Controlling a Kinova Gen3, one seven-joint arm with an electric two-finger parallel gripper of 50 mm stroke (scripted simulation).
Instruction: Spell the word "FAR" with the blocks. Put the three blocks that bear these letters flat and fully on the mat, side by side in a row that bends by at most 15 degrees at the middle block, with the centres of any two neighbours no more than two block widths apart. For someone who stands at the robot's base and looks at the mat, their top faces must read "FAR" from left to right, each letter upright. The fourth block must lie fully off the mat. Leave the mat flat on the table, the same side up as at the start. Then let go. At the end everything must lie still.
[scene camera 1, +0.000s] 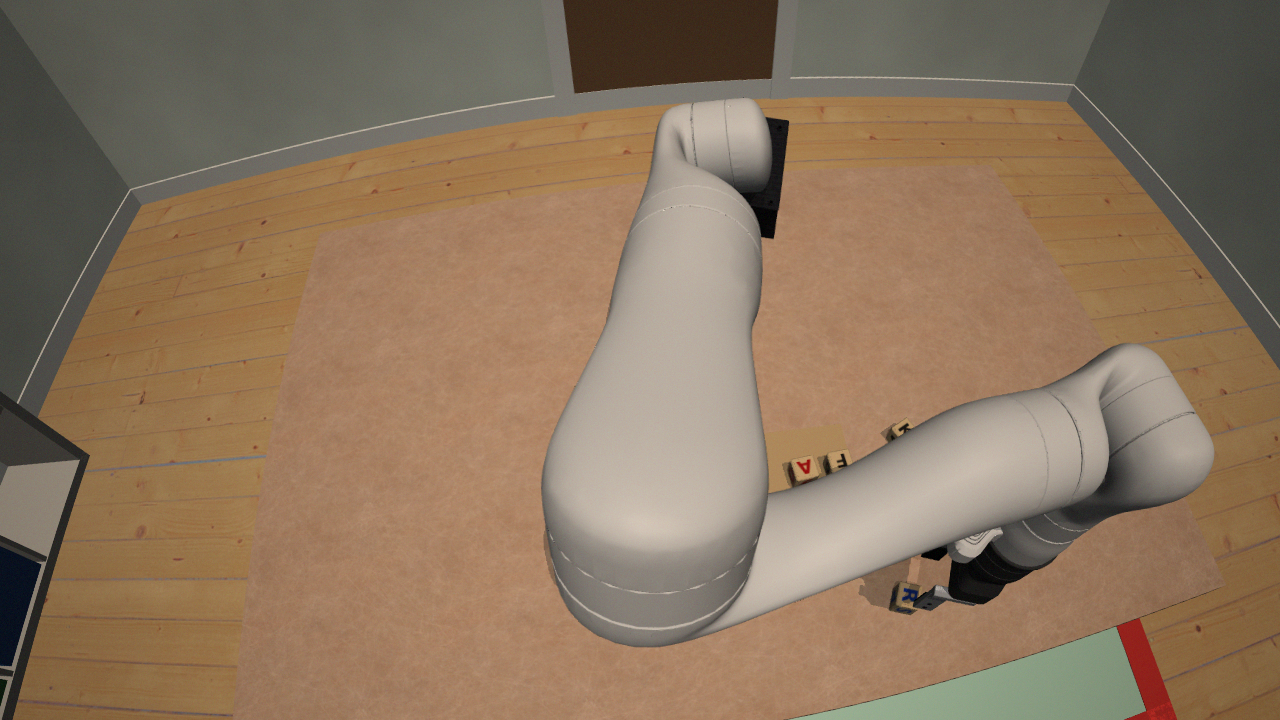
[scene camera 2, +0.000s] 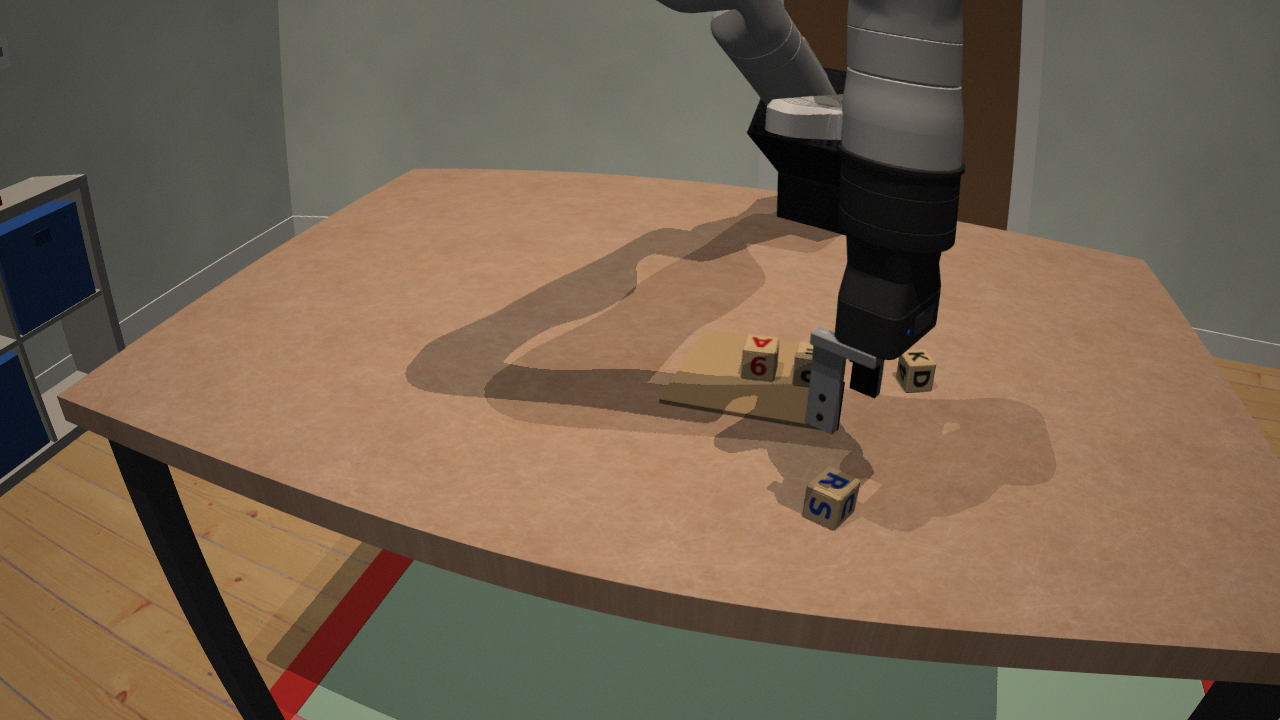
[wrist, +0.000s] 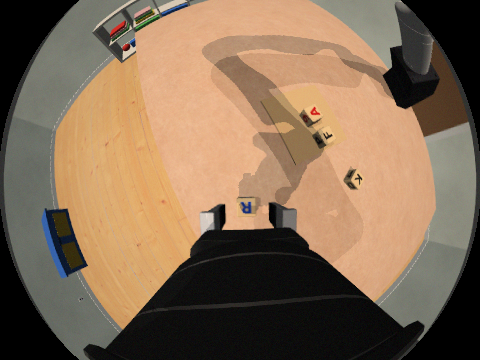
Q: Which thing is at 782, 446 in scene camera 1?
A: A tan mat.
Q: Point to a tan mat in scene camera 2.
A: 709, 379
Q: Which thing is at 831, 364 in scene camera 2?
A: My gripper.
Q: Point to my gripper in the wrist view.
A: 247, 212
